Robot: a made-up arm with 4 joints.
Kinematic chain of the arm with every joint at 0, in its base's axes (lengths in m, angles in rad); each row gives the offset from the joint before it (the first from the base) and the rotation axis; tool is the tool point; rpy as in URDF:
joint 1: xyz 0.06 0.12 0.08 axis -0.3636 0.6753 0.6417
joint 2: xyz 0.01 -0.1 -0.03 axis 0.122 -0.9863 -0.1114
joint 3: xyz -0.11 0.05 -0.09 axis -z
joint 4: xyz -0.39 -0.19 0 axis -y
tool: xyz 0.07 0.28 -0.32 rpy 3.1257 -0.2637 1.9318
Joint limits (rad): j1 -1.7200..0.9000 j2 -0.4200..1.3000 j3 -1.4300..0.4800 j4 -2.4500..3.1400
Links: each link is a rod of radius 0.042 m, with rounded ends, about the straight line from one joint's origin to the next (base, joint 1, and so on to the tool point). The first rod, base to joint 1, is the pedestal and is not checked.
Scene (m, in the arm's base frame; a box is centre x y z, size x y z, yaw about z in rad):
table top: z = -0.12
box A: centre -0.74 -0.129 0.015 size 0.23 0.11 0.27 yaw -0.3
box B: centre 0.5 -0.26 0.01 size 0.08 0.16 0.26 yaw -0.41
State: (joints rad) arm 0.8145 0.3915 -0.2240 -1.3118
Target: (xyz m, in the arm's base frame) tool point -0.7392 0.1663 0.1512
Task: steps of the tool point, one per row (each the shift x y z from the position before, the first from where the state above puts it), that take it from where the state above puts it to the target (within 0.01 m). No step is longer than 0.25 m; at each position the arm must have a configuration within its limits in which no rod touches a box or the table.
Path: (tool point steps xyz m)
1: -0.0589 0.1241 0.1981
2: -0.0023 0.1534 0.1578
3: 0.0328 0.1614 0.0945
4: -0.0775 0.0533 -0.1425
5: -0.0354 0.0747 -0.1544

